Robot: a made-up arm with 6 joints.
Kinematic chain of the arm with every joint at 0, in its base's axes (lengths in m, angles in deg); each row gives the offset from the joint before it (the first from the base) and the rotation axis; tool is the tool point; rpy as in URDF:
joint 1: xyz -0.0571 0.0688 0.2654 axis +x
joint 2: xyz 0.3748 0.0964 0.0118 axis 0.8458 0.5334 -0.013
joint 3: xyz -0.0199 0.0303 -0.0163 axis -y
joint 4: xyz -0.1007 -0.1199 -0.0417 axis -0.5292 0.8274 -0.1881
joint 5: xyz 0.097 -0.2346 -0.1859 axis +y
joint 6: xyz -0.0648 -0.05 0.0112 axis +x
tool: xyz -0.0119 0.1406 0.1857 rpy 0 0 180
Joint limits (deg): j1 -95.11..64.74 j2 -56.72..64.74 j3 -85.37..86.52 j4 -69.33..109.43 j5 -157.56..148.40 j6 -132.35..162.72
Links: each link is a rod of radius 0.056 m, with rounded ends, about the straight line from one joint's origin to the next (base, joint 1, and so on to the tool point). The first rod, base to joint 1, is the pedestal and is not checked.
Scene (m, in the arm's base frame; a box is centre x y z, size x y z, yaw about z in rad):
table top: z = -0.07
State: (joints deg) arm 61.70 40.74 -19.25 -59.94 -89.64 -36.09
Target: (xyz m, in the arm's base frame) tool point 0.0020 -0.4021 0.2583
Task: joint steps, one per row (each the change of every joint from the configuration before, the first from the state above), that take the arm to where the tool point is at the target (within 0.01 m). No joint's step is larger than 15 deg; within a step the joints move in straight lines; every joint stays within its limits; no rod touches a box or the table.
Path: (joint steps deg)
1: 0.61 -0.66 -12.05 -1.88 6.30 0.42
2: 0.61 -0.65 -12.05 -1.88 6.31 0.43
3: 0.60 -0.66 -12.05 -1.87 6.30 0.42
4: 0.61 -0.66 -12.05 -1.88 6.31 0.43
5: 0.61 -0.65 -12.05 -1.88 6.30 0.42
6: -5.19 -3.79 -0.20 13.43 -8.55 11.81
7: -5.19 -3.78 -0.19 13.42 -8.55 11.80
8: -5.19 -3.79 -0.20 13.43 -8.54 11.81
9: -5.19 -3.79 -0.19 13.42 -8.55 11.80
10: -5.19 -3.78 -0.19 13.43 -8.55 11.80
11: -5.18 -3.79 -0.20 13.43 -8.55 11.81
12: -5.19 -3.78 -0.19 13.42 -8.55 11.80

